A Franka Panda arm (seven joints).
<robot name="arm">
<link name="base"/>
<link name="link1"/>
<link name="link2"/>
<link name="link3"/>
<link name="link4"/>
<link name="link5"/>
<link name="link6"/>
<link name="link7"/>
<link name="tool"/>
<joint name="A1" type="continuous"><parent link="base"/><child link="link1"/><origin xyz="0 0 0.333"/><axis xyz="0 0 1"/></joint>
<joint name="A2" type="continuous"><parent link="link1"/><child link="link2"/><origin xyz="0 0 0"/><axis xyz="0 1 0"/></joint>
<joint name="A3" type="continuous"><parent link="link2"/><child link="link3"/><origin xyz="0 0 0.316"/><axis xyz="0 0 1"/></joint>
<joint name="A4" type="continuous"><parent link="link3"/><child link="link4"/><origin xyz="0.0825 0 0"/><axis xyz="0 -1 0"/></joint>
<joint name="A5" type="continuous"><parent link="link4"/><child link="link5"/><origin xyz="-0.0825 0 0.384"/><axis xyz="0 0 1"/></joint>
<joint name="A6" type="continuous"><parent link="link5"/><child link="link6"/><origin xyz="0 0 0"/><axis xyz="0 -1 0"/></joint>
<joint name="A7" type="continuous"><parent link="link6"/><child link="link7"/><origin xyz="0.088 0 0"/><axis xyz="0 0 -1"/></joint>
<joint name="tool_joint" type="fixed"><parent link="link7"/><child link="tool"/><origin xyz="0 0 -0.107" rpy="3.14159 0 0"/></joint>
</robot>
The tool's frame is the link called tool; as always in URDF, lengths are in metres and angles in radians. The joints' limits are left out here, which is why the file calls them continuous.
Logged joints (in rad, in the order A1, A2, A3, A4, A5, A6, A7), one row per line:
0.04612, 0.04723, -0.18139, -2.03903, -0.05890, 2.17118, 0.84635
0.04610, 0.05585, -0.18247, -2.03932, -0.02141, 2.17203, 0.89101
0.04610, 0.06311, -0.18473, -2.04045, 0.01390, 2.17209, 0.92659
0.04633, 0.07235, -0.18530, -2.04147, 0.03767, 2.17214, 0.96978
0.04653, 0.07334, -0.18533, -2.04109, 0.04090, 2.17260, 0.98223
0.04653, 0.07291, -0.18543, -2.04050, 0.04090, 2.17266, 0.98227
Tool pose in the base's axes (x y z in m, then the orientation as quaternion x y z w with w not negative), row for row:
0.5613, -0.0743, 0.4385, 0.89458, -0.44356, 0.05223, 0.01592
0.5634, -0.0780, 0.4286, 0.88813, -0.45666, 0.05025, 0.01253
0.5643, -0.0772, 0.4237, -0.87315, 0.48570, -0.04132, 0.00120
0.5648, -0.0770, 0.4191, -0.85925, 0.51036, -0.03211, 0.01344
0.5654, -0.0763, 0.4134, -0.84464, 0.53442, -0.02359, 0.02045
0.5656, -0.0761, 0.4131, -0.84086, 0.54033, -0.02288, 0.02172
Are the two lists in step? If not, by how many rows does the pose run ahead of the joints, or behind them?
The pose runs 1 row behind the joints: the pose in row i belongs to the joints in row i - 1.
